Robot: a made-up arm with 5 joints. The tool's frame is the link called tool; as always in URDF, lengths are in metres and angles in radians. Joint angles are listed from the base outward.
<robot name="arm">
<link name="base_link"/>
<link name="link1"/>
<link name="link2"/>
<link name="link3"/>
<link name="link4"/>
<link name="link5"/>
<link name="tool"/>
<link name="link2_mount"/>
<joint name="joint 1" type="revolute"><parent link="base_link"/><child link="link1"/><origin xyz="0 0 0.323"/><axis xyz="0 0 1"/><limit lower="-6.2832" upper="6.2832"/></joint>
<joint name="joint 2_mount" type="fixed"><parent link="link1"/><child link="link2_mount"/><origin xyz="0 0 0"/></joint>
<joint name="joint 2" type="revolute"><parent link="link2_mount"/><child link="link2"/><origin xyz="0 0 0" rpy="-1.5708 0 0"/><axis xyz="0 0 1"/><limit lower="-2.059" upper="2.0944"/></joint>
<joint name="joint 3" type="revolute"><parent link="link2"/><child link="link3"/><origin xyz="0.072 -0.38 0"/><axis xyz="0 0 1"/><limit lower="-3.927" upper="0.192"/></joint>
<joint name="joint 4" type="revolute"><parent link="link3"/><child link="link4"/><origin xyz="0.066 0.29 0"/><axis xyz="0 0 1"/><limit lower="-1.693" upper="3.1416"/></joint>
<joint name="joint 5" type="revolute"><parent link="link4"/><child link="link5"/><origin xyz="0.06 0.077 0" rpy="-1.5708 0 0"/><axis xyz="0 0 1"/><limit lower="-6.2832" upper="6.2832"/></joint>
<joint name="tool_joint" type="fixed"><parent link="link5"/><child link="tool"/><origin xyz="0 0 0"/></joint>
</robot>
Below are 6 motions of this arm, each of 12 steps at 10 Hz.
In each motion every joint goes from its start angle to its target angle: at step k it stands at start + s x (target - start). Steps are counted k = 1, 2, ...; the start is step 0. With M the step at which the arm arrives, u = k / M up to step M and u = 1 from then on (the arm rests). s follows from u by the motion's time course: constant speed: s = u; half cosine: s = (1 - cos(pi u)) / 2; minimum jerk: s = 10 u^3 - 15 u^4 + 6 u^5.
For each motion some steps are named. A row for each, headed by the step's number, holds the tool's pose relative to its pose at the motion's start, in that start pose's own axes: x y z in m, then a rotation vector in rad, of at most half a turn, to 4 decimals.
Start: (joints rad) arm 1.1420 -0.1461 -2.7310 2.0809 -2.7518
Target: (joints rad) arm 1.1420 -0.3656 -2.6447 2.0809 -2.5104
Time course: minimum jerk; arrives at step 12
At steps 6, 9, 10, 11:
6: 0.0359 -0.0148 -0.0483 -0.0290 -0.0600 0.1207
9: 0.0673 -0.0276 -0.0838 -0.0572 -0.1051 0.2162
10: 0.0729 -0.0299 -0.0896 -0.0624 -0.1126 0.2325
11: 0.0754 -0.0310 -0.0921 -0.0648 -0.1159 0.2398

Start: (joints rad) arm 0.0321 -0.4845 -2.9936 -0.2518 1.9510
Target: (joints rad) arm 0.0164 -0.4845 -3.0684 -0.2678 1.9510
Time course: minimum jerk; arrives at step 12
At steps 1, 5, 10, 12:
1: -0.0001 -0.0001 0.0000 0.0004 -0.0002 -0.0001
5: -0.0056 -0.0086 -0.0018 0.0281 -0.0146 -0.0045
10: -0.0158 -0.0238 -0.0057 0.0780 -0.0408 -0.0122
12: -0.0163 -0.0246 -0.0060 0.0809 -0.0423 -0.0127

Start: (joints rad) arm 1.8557 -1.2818 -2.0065 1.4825 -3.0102
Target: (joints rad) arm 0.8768 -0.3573 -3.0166 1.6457 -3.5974
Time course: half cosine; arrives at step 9
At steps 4, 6, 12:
4: -0.0646 0.1304 0.1308 0.3968 0.0278 -0.3273
6: -0.0891 0.1544 0.2664 0.7206 0.1207 -0.5710
12: -0.0944 0.1211 0.3533 0.9580 0.2307 -0.7309

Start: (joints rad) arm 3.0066 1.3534 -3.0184 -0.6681 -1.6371
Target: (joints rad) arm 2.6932 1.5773 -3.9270 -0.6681 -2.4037
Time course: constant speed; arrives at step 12
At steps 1, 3, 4, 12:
1: -0.0185 0.0135 -0.0017 -0.0550 -0.0239 -0.0824
3: -0.0535 0.0421 -0.0098 -0.1609 -0.0790 -0.2500
4: -0.0699 0.0571 -0.0162 -0.2118 -0.1102 -0.3348
12: -0.1634 0.1825 -0.1168 -0.5729 -0.4429 -1.0197

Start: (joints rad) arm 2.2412 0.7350 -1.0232 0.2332 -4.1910
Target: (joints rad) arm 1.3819 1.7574 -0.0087 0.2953 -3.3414
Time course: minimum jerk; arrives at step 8
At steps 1, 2, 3, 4, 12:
1: 0.0101 0.0034 0.0114 -0.0288 0.0174 0.0274
2: 0.0646 0.0293 0.0677 -0.1861 0.1124 0.1766
3: 0.1610 0.1109 0.1462 -0.4982 0.3000 0.4605
4: 0.2443 0.2522 0.1817 -0.9229 0.5522 0.7848
12: 0.2487 0.4831 0.0442 -1.9574 1.1446 1.0345

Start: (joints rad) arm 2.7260 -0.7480 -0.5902 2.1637 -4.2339
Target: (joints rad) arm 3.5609 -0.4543 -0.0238 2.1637 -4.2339
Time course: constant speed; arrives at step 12
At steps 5, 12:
5: -0.0385 -0.0264 0.0583 -0.1790 0.4254 -0.1876
12: -0.0272 -0.0418 0.1430 -0.3411 1.0979 -0.2666

